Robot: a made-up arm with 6 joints. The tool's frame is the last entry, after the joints. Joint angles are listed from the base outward. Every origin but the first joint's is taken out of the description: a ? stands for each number. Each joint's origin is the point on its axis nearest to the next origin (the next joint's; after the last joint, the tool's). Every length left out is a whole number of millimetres.
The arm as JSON. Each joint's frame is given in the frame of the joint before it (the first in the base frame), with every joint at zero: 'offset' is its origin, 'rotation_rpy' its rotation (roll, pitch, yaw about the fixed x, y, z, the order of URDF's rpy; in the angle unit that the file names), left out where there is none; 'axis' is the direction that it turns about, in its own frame. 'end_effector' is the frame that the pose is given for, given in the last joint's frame.
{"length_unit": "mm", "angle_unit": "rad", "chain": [
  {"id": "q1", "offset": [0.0, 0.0, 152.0], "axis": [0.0, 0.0, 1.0]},
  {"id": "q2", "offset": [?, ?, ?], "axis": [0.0, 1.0, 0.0]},
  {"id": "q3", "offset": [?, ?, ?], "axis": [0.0, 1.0, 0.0]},
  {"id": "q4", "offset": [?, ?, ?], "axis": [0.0, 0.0, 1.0]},
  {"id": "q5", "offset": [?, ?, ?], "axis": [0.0, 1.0, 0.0]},
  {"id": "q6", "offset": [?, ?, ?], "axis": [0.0, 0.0, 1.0]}
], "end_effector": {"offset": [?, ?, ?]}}
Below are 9 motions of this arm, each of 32 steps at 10 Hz.
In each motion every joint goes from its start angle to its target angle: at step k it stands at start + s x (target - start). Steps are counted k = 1, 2, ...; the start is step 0. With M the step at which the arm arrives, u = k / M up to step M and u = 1 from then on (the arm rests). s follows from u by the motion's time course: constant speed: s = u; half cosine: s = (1 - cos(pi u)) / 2; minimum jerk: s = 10 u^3 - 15 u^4 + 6 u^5.
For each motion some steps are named. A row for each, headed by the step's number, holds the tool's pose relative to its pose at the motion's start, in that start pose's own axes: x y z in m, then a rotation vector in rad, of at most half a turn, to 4 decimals.
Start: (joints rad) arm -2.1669 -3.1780 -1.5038 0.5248 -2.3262 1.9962
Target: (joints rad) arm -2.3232 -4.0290 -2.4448 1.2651 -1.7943 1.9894
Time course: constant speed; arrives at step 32
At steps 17, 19, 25, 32:
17: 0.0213 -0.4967 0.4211 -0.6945 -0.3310 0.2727
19: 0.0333 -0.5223 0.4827 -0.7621 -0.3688 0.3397
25: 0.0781 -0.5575 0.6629 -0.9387 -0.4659 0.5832
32: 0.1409 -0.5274 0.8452 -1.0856 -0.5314 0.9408

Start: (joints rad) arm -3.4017 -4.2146 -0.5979 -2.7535 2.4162 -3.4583
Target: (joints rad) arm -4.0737 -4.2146 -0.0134 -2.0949 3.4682 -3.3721
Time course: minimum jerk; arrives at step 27
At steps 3, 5, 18, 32:
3: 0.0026 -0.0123 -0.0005 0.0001 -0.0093 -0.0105
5: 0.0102 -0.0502 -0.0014 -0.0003 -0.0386 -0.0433
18: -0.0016 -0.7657 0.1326 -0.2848 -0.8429 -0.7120
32: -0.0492 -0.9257 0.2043 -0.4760 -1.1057 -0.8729

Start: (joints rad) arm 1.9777 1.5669 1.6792 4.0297 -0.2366 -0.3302
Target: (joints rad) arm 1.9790 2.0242 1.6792 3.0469 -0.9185 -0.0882
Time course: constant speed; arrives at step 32
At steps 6, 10, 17, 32:
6: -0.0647 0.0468 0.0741 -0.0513 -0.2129 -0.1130
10: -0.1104 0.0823 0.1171 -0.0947 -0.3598 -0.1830
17: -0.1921 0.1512 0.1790 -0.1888 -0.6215 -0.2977
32: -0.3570 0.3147 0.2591 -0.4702 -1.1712 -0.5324

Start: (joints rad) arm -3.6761 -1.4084 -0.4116 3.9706 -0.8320 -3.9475
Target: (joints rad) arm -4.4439 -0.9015 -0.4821 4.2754 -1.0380 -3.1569
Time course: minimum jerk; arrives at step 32
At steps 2, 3, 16, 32:
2: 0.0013 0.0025 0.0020 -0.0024 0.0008 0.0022
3: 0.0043 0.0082 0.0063 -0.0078 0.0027 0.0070
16: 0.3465 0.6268 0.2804 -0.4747 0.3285 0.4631
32: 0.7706 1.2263 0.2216 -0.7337 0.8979 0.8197

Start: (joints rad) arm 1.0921 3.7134 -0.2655 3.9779 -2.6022 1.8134
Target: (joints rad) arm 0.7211 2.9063 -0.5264 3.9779 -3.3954 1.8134
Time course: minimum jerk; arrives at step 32
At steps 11, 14, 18, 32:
11: -0.2054 0.2338 -0.1099 0.0047 0.1372 -0.1563
14: -0.3149 0.4279 -0.1634 0.0198 0.2380 -0.2498
18: -0.4150 0.7417 -0.2041 0.0608 0.3875 -0.3599
32: -0.4144 1.2854 -0.1676 0.1769 0.6212 -0.4656

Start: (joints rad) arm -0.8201 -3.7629 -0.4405 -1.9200 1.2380 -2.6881
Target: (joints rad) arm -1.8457 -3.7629 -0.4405 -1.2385 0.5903 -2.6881
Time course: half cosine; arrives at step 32
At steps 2, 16, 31, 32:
2: -0.0055 -0.0033 0.0104 0.0097 -0.0068 0.0010
16: -0.4026 -0.1727 0.4372 0.4356 -0.3586 0.2051
31: -0.9536 -0.3145 0.6211 0.6241 -0.7031 0.6582
32: -0.9564 -0.3150 0.6214 0.6242 -0.7046 0.6607

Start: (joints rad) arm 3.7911 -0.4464 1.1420 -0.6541 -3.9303 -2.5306
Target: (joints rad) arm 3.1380 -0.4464 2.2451 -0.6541 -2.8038 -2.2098
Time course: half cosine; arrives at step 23
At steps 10, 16, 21, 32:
10: -0.0197 -0.1269 0.2156 -0.7130 -0.6101 0.2015
16: -0.0555 -0.1868 0.4311 -1.4204 -1.2230 0.3609
21: -0.0845 -0.2027 0.5388 -1.7756 -1.5285 0.3754
32: -0.0879 -0.2039 0.5492 -1.8099 -1.5577 0.3731

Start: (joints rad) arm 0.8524 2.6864 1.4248 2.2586 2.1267 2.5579
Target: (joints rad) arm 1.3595 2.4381 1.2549 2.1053 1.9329 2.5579
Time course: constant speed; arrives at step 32
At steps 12, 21, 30, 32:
12: 0.0218 -0.0751 0.0910 -0.2686 -0.0653 -0.0983
21: 0.0270 -0.1049 0.1771 -0.4721 -0.1185 -0.1697
30: 0.0236 -0.1074 0.2722 -0.6760 -0.1768 -0.2394
32: 0.0218 -0.1040 0.2939 -0.7212 -0.1905 -0.2547

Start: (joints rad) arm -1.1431 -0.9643 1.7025 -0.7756 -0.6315 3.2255
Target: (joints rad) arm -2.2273 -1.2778 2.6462 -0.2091 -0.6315 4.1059
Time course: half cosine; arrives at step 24
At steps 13, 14, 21, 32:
13: -0.1616 -0.2311 -0.2790 -0.2997 -0.4913 0.3147
14: -0.1775 -0.2498 -0.3205 -0.3679 -0.5280 0.3410
21: -0.2345 -0.3342 -0.5577 -0.7955 -0.6016 0.4316
32: -0.2379 -0.3433 -0.5866 -0.8494 -0.5955 0.4364

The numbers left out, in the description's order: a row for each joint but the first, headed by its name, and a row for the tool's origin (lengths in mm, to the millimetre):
q2: 0.0 47.0 0.0
q3: 0.0 0.0 856.0
q4: 0.0 0.0 770.0
q5: 0.0 0.0 0.0
q6: 0.0 0.0 141.0
tool: 0.0 0.0 0.0

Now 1 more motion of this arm.
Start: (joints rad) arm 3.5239 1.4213 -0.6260 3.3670 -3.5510 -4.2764
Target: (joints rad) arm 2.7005 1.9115 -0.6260 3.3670 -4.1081 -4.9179
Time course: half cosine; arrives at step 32
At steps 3, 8, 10, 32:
3: 0.0193 -0.0182 0.0005 -0.0254 -0.0087 -0.0085
8: 0.1348 -0.1214 0.0138 -0.1702 -0.0687 -0.0652
10: 0.2069 -0.1820 0.0303 -0.2556 -0.1125 -0.1058
32: 0.8975 -0.6776 0.5675 -0.9304 -0.8325 -0.7476

